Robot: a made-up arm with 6 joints.
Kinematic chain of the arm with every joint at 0, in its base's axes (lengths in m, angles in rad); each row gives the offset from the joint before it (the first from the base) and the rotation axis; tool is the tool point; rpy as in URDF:
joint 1: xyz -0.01 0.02 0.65 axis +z
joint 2: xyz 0 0.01 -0.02 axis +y
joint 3: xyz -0.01 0 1.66 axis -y
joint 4: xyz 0 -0.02 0.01 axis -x
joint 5: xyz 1.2 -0.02 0 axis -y
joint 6: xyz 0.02 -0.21 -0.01 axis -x
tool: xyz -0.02 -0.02 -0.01 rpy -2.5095 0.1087 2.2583
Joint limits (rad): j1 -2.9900..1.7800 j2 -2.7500..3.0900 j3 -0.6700..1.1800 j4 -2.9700..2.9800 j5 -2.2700..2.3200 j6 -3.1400..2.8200
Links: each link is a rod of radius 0.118 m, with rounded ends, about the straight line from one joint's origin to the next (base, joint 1, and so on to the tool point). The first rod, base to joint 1, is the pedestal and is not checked.
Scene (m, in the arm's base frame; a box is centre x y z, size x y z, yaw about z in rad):
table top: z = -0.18
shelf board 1: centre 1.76 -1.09 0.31 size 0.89 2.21 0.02 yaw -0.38
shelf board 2: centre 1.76 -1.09 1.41 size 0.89 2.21 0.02 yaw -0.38
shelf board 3: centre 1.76 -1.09 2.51 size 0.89 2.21 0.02 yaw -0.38
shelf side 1: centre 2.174 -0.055 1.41 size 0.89 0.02 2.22 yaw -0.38
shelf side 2: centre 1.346 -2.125 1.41 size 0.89 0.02 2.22 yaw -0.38
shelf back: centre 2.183 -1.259 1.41 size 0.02 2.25 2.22 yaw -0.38
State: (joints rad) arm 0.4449 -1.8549 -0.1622 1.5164 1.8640 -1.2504
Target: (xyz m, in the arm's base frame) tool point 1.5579 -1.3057 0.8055
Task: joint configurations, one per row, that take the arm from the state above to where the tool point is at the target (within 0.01 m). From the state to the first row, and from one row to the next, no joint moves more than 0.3 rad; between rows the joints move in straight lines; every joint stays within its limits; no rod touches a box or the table.
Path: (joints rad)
1: 0.3172 -1.5789 -0.2186 1.3670 1.8418 -1.2544
2: 0.1896 -1.3029 -0.2750 1.2175 1.8196 -1.2585
3: 0.0619 -1.0270 -0.3315 1.0681 1.7974 -1.2625
4: -0.0657 -0.7510 -0.3879 0.9186 1.7752 -1.2665
5: -0.1934 -0.4750 -0.4443 0.7692 1.7530 -1.2705
6: -0.3211 -0.1990 -0.5007 0.6197 1.7308 -1.2746
7: -0.4487 0.0769 -0.5572 0.4703 1.7086 -1.2786
8: -0.5764 0.3529 -0.6136 0.3208 1.6864 -1.2826
9: -0.7040 0.6289 -0.6700 0.1714 1.6642 -1.2866
10: -0.6996 0.6707 -0.5765 0.4164 1.6983 -1.2770
11: -0.6952 0.7124 -0.4829 0.6614 1.7324 -1.2673
12: -0.6907 0.7542 -0.3894 0.9065 1.7665 -1.2576
13: -0.6863 0.7960 -0.2958 1.1515 1.8007 -1.2480
14: -0.6819 0.8378 -0.2023 1.3966 1.8348 -1.2383

